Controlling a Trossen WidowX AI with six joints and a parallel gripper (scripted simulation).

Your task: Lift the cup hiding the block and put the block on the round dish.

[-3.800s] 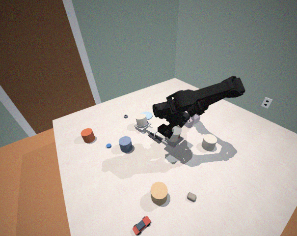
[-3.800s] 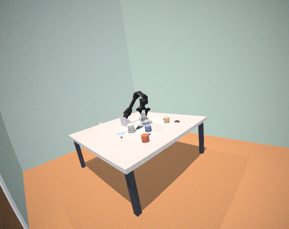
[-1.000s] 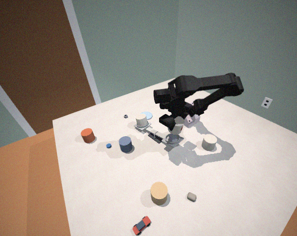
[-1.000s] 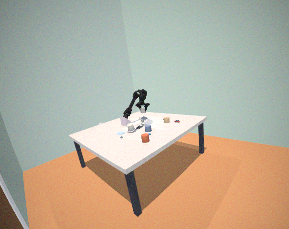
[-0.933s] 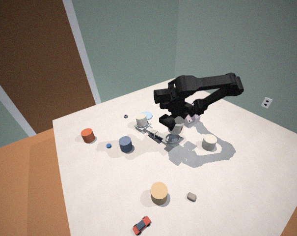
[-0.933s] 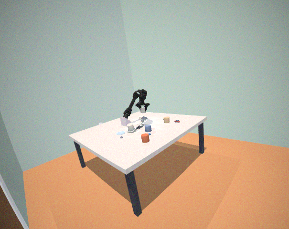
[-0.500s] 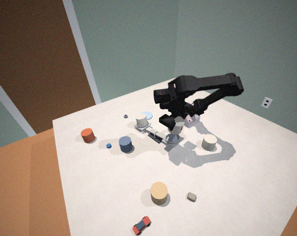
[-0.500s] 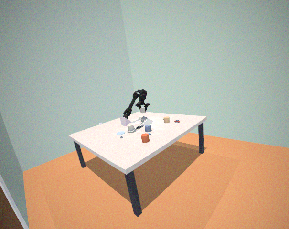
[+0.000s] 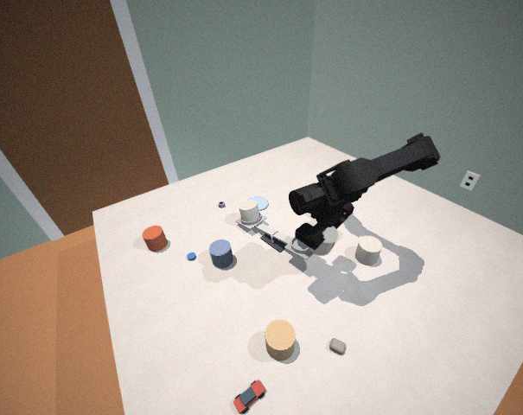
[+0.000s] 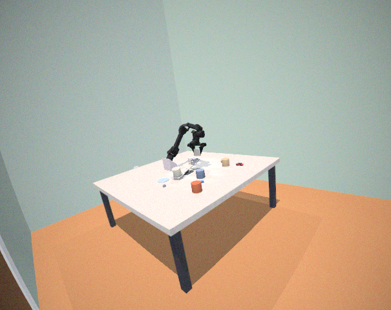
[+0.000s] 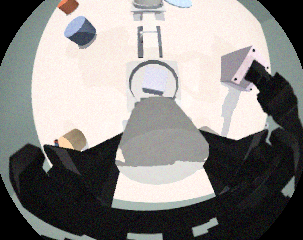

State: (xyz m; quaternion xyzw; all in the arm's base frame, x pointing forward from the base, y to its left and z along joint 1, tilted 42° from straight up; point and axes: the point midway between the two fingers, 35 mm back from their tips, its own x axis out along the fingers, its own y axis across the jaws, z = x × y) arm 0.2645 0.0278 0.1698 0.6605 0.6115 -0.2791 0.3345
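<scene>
The pale blue round dish lies 90 mm behind my gripper tip, 400 mm to the right of it and 130 mm below it. Also, from my gripper tip: tan cylinder (260 mm ahead, 90 mm to the left, 90 mm below); grey pebble (150 mm ahead, 180 mm to the left, 120 mm below); grey balance (10 mm ahead, 180 mm to the right, 90 mm below).
</scene>
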